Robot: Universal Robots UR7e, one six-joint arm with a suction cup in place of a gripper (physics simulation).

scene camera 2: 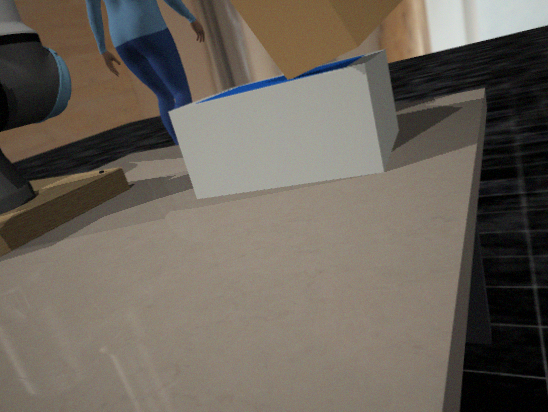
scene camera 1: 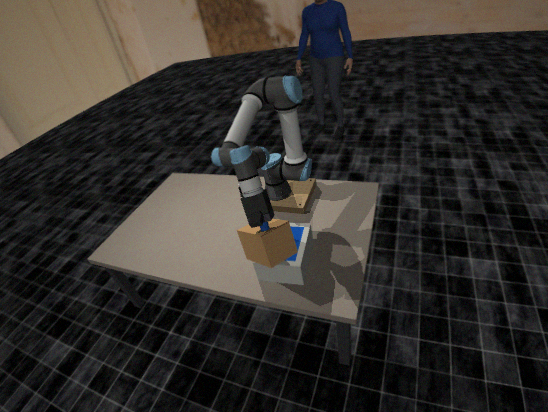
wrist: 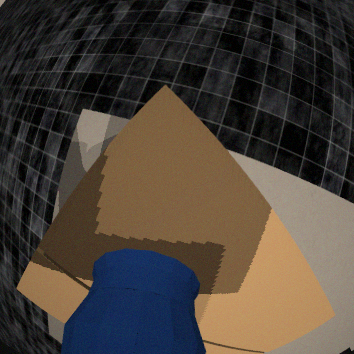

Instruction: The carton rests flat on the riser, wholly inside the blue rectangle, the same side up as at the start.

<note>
My suction cup [wrist: 135, 294] is stuck to a brown carton [scene camera 2: 297, 43], which still rests on a riser [scene camera 2: 338, 120].
The brown carton also shows in scene camera 1 [scene camera 1: 269, 248] and in the wrist view [wrist: 165, 183]. The riser shows as well in scene camera 1 [scene camera 1: 293, 270]. The wrist view misses the riser, which is hidden by my suction cup.
</note>
